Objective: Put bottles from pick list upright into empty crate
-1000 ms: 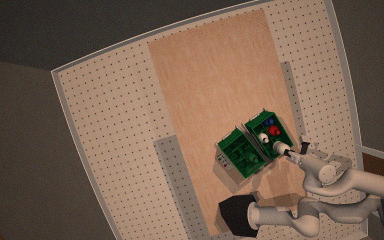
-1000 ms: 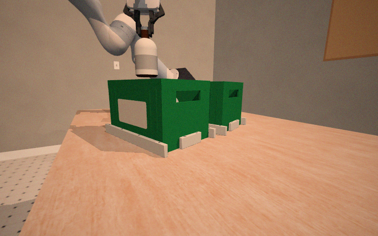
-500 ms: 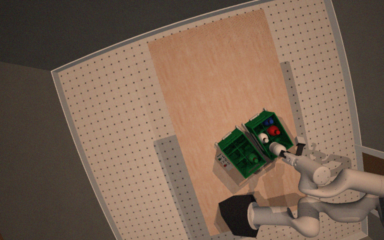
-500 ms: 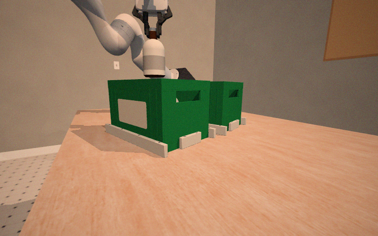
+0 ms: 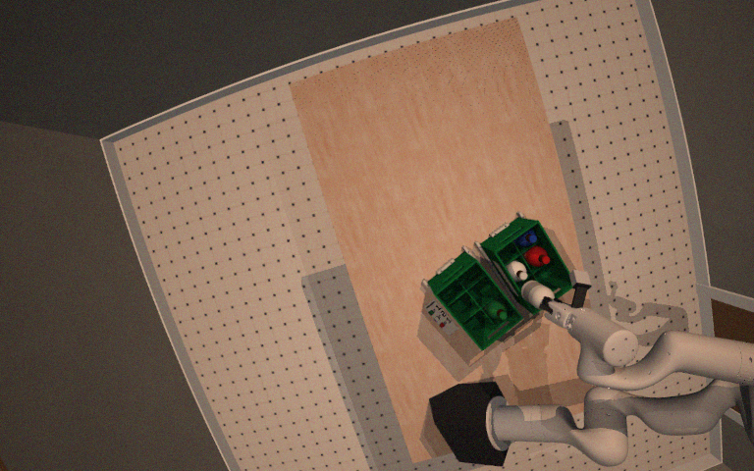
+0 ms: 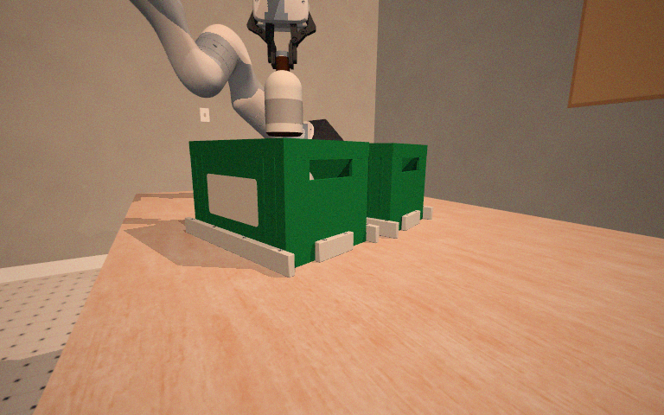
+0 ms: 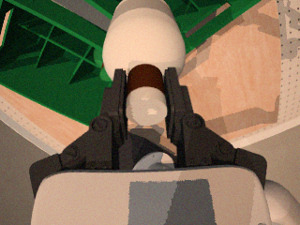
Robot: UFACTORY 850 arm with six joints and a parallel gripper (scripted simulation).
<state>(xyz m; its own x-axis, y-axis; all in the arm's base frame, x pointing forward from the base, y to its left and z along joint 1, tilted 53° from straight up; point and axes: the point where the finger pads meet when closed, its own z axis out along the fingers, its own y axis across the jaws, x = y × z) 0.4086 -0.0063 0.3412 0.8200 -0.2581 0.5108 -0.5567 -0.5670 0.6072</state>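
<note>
Now: hand 250 mm above the green bottle, 110 mm to the right of it and 60 mm past it. Round my hand: red bottle 250 mm below, 100 mm to the right, 60 mm ahead; then pick list 340 mm below, 310 mm to the left, 40 mm behind; then blue bottle 250 mm below, 150 mm ahead, 80 mm to the right.
</note>
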